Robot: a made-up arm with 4 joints. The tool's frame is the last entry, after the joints.
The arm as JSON. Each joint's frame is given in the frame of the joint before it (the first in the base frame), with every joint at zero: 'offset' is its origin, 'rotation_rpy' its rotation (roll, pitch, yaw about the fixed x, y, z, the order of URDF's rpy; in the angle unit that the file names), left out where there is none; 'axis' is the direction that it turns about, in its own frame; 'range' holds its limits. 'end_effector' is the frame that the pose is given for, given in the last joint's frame.
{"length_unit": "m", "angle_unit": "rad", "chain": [
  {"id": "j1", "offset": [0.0, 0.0, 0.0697], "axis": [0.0, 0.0, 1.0], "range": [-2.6, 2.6]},
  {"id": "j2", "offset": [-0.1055, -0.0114, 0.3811], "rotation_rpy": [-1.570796, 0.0, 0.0], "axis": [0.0, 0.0, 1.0], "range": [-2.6, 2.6]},
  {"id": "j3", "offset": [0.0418, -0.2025, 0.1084], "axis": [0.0, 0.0, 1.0], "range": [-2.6, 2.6]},
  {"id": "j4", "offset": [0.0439, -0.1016, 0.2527], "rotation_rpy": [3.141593, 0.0, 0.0], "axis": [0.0, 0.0, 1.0], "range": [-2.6, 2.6]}
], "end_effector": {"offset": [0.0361, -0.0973, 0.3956], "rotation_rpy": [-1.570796, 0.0, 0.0]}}
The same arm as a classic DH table. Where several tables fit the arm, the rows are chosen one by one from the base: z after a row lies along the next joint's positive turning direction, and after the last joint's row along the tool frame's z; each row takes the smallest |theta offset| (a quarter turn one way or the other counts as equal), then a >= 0, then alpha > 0; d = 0 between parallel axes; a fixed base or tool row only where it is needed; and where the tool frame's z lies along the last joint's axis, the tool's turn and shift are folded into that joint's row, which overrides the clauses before.
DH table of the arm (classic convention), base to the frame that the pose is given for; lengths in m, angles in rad. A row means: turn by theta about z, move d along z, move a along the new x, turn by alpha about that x. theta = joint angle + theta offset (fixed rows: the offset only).
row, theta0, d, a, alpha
j1, 0, 0.4508, -0.1055, -1.5708
j2, -1.3672, 0, 0.2068, 0
j3, 0.2043, 0, 0.1107, 3.1416
j4, -1.1629, 0.0459, 0.0361, -1.5708
tool (fixed), 0, -0.0973, 0, 0
Joint limits (rad, base to tool): -2.6..2.6 -2.6..2.6 -2.6..2.6 -2.6..2.6

